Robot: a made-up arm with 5 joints. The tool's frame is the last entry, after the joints. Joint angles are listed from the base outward. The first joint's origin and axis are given. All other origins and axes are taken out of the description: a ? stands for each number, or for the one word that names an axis. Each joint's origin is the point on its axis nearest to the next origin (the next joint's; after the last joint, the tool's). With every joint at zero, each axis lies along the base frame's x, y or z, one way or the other. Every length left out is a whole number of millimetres.
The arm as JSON. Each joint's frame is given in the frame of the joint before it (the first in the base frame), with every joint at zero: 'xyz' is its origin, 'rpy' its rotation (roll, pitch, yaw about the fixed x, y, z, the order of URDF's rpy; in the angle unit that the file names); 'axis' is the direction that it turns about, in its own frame. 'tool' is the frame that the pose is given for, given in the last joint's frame.
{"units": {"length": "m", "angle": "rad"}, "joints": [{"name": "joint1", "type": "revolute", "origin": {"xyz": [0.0, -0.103, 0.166], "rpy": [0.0, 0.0, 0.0]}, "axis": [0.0, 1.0, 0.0]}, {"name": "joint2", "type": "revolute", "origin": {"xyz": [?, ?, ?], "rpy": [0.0, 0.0, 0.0]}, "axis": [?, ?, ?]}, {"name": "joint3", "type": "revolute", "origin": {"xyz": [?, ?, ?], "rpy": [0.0, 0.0, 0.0]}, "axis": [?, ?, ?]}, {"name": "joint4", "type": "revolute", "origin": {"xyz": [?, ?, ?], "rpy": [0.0, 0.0, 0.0]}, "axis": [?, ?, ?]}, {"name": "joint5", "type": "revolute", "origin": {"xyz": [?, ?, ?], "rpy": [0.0, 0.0, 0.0]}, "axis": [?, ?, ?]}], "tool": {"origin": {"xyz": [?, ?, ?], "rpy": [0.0, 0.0, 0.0]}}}
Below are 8 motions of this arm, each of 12 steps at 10 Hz.
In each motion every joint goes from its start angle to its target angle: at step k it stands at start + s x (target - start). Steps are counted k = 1, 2, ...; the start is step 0. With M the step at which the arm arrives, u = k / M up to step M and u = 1 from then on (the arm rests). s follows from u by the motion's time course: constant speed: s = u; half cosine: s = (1 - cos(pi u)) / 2; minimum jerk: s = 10 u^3 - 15 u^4 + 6 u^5.
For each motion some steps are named. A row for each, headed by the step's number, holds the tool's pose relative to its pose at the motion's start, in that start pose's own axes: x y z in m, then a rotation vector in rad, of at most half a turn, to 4 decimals.
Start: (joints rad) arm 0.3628 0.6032 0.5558 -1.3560 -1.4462
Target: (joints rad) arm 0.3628 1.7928 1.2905 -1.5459 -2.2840
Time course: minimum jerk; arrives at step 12
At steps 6, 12:
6: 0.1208 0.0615 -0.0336 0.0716 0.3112 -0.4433
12: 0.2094 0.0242 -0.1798 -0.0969 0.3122 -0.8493

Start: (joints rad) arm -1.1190 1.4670 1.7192 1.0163 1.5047
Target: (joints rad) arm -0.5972 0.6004 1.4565 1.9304 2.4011
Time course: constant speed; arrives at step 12
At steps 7, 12:
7: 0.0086 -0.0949 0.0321 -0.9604 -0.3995 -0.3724
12: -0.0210 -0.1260 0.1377 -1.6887 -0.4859 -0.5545

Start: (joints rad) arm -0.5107 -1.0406 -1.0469 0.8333 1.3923
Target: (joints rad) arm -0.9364 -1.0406 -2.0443 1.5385 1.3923
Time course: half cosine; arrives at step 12
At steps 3, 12:
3: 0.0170 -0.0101 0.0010 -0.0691 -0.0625 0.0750
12: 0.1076 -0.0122 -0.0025 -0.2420 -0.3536 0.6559

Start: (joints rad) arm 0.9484 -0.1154 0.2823 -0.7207 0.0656
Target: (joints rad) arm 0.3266 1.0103 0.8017 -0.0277 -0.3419
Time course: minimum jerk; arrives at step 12
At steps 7, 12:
7: 0.0038 -0.1103 0.0673 0.4488 0.1526 1.2827
12: 0.0455 -0.1636 0.1075 0.4214 0.3920 1.9084

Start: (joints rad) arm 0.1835 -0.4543 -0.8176 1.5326 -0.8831
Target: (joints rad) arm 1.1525 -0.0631 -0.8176 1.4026 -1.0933
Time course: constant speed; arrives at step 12
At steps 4, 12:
4: -0.0205 0.0098 -0.0033 0.1722 0.2877 0.0576
12: -0.0694 0.0208 0.0328 0.5480 0.8363 0.2074

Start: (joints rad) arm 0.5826 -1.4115 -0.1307 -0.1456 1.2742
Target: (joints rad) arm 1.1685 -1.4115 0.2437 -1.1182 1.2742
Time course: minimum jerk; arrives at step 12
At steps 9, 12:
9: -0.0913 0.0359 0.0385 -0.2048 0.8243 -0.2862
12: -0.0968 0.0423 0.0461 -0.2280 0.9169 -0.3311

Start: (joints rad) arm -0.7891 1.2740 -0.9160 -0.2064 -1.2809
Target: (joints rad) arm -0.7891 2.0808 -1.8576 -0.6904 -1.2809
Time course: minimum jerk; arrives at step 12
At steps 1, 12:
1: -0.0010 -0.0009 -0.0010 -0.0040 -0.0012 0.0040
12: -0.0629 -0.2537 -0.1235 -0.4454 -0.5818 1.0041

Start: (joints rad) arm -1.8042 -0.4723 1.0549 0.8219 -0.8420
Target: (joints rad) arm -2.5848 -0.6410 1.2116 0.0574 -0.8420
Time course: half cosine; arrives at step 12
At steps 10, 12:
10: -0.0543 -0.0064 0.0098 0.2832 -0.5333 0.3152
12: -0.0587 -0.0081 0.0131 0.3237 -0.5600 0.3326

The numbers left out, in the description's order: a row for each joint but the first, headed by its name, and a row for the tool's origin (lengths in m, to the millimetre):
joint2: xyz 0.082 0.0 -0.061, axis 0.0 0.0 1.0
joint3: xyz -0.072 -0.005 0.0, axis 1.0 0.0 0.0
joint4: xyz 0.0 0.063 0.169, axis 0.0 0.0 1.0
joint5: xyz -0.032 -0.041 0.0, axis -1.0 0.0 0.0
tool: xyz 0.0 0.089 -0.127

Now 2 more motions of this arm.
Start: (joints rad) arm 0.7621 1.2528 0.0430 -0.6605 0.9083
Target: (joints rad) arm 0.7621 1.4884 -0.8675 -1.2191 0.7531
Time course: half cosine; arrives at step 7
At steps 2, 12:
2: -0.0068 0.0073 0.0001 -0.0992 -0.0240 -0.1264
12: -0.0045 0.0554 -0.0364 -0.3106 -0.3131 -0.7795

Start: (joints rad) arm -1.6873 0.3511 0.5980 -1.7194 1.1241
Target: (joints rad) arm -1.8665 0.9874 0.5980 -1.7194 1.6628
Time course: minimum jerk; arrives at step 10
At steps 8, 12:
8: 0.1216 -0.1206 0.0213 -0.6987 -0.5979 -0.0243
12: 0.1281 -0.1276 0.0277 -0.7405 -0.6351 -0.0390

